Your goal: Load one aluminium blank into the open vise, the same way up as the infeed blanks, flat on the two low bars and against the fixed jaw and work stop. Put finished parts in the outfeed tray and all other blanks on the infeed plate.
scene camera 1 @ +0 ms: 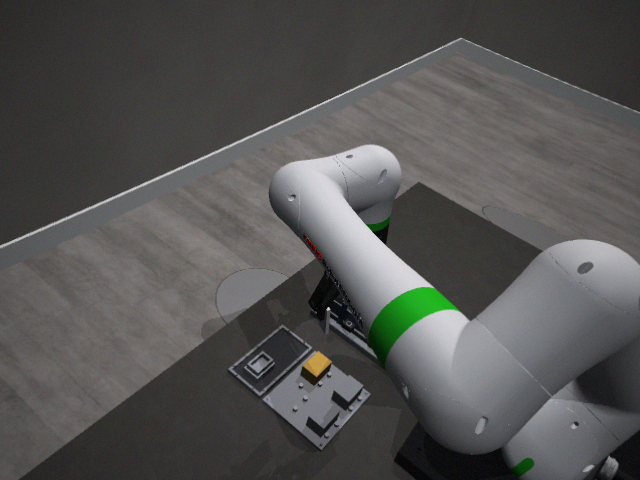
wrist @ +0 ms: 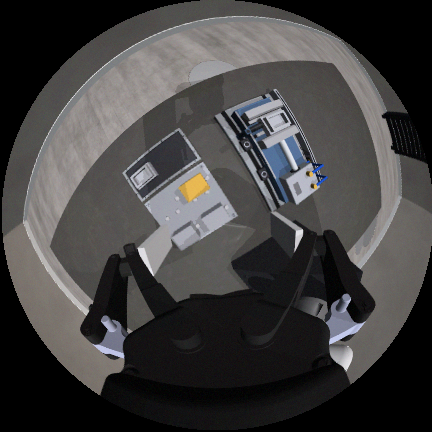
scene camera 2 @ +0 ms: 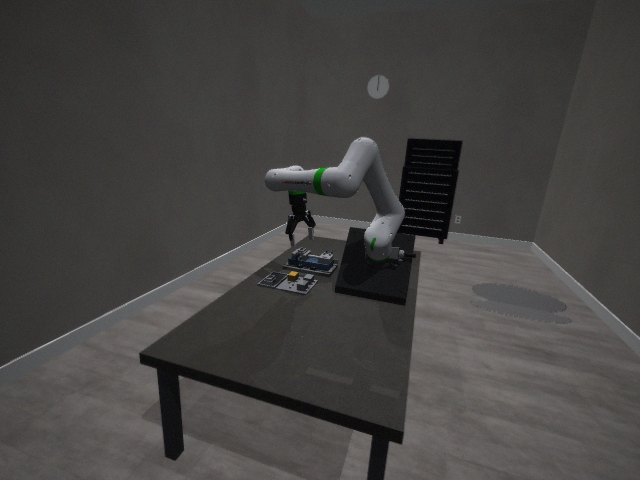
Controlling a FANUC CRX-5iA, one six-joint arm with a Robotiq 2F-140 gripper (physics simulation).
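Frame: origin at the arm's base, x back, y right, z up, level; millimetres.
Where they show: gripper, fingertip midpoint: (scene camera 1: 352,319) (wrist: 219,229) (scene camera 2: 302,242); arm's base, link origin: (wrist: 308,305) (scene camera 2: 379,256).
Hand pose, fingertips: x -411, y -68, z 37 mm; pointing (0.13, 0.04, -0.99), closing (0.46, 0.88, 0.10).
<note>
Things, the pixels of their top centre, and the offset from my fingertips. "pt": a spot on its surface instead.
- vise, top centre: (wrist: 290,145) (scene camera 1: 384,302) (scene camera 2: 311,252) dx -11, dy +215, dz -126 mm
- silvery part, top centre: (wrist: 278,119) dx -74, dy +213, dz -110 mm
- pocketed part, top centre: (scene camera 1: 260,361) (wrist: 140,176) (scene camera 2: 270,276) dx -142, dy -103, dz -184 mm
- infeed plate, top centre: (scene camera 1: 318,396) (wrist: 189,209) (scene camera 2: 297,283) dx +3, dy -62, dz -217 mm
- yellow-orange block, top centre: (wrist: 193,187) (scene camera 1: 317,363) (scene camera 2: 293,273) dx -41, dy -16, dz -181 mm
- grey box, surface spot: (wrist: 300,185) pt dx +83, dy +194, dz -129 mm
My gripper (scene camera 2: 301,238) (wrist: 219,229) is open and empty, high above the table; in scene camera 1 the arm partly hides it. The vise (scene camera 1: 341,312) (scene camera 2: 312,262) (wrist: 272,156) stands below and beyond the fingers. A silvery part (wrist: 276,121) with a rectangular pocket sits between its jaws. The outfeed tray (scene camera 1: 284,343) (wrist: 172,155) holds one pocketed part (scene camera 1: 259,364) (scene camera 2: 270,278) (wrist: 143,175). The infeed plate (scene camera 1: 286,400) (scene camera 2: 289,289) (wrist: 160,205) bears two grey blanks (scene camera 1: 323,421) (scene camera 1: 347,391) (wrist: 185,236) (wrist: 215,216) and a yellow-orange block (scene camera 1: 316,366) (scene camera 2: 293,275) (wrist: 194,187).
Small round pins stand on the infeed plate. A grey box (wrist: 300,185) with blue and yellow fittings stands at the vise's end. The black base slab (scene camera 2: 361,284) carries the arm. A black slatted rack (scene camera 2: 405,206) stands behind the table.
</note>
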